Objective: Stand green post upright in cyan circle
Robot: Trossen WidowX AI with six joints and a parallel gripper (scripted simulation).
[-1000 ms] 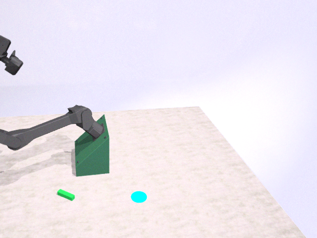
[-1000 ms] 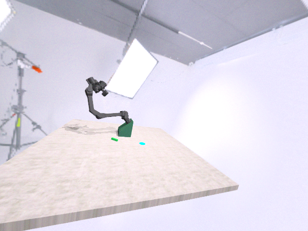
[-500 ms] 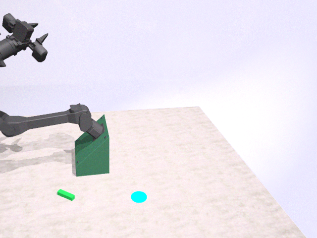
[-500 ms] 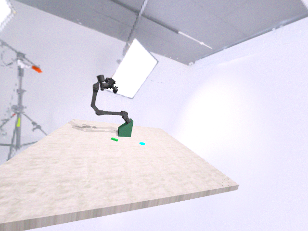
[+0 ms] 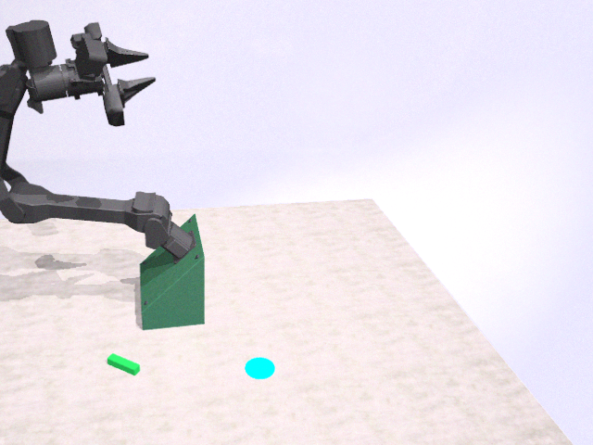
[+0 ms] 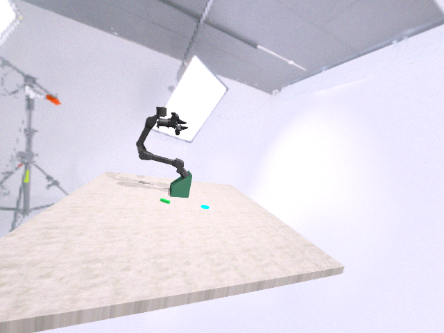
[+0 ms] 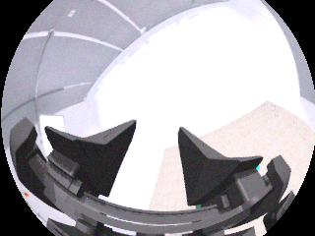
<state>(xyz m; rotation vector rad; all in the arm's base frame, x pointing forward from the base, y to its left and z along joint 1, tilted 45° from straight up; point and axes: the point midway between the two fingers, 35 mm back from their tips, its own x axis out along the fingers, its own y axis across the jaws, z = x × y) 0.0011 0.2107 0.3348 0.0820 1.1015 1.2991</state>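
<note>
Right now my gripper tip is 530 mm above the green post, 200 mm short of it and 90 mm to the left of it.
</note>
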